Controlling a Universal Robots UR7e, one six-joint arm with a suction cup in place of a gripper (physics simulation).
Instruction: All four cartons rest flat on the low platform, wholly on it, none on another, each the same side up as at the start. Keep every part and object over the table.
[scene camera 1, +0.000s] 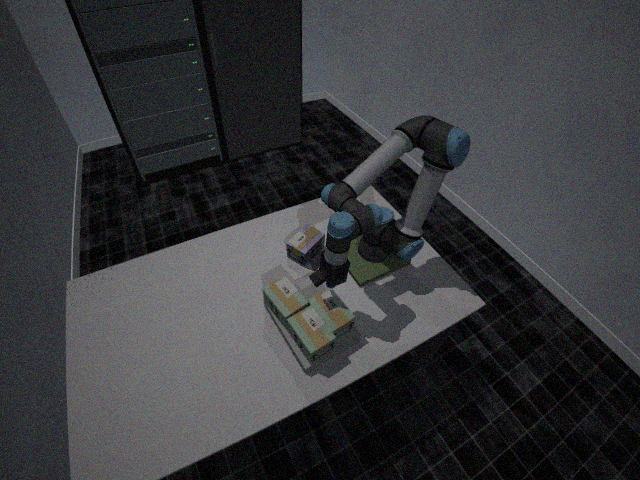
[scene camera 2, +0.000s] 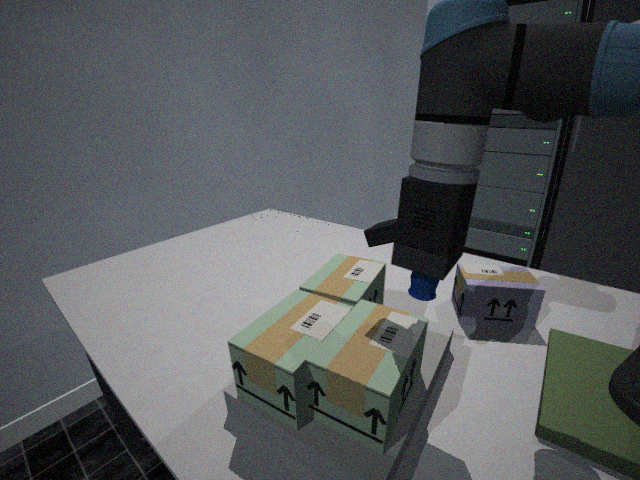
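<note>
Three green cartons with tan tape rest label up on the low grey platform: one at the back, one at the front left, and one on the right, partly in the arm's shadow. They stand close together, none on another; their arrows, where visible, point up. A purple carton stands upright on the table, off the platform, arrows up. My suction gripper is open, its blue cup empty and raised between the green cartons and the purple one.
The green base plate under the arm's base lies right of the purple carton. The white table extends left of the platform. A dark server rack stands on the floor behind the table.
</note>
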